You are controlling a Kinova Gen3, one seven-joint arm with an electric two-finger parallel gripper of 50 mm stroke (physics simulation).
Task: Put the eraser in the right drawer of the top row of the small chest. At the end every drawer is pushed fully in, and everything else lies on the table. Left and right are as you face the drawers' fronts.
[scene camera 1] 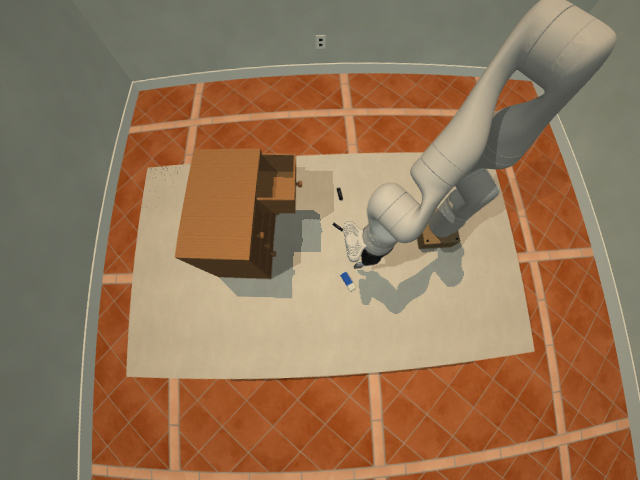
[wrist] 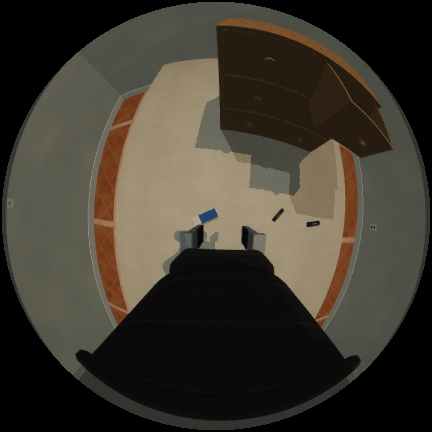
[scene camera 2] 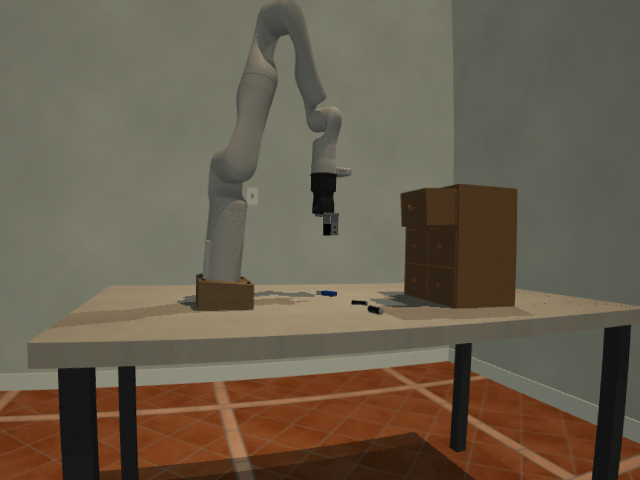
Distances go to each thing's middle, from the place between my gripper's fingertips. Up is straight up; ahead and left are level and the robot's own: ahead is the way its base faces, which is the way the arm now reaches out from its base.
Scene:
I see the small wooden chest (scene camera 1: 215, 232) 360 mm ahead of my hand, 120 mm to the right of it and 20 mm below it.

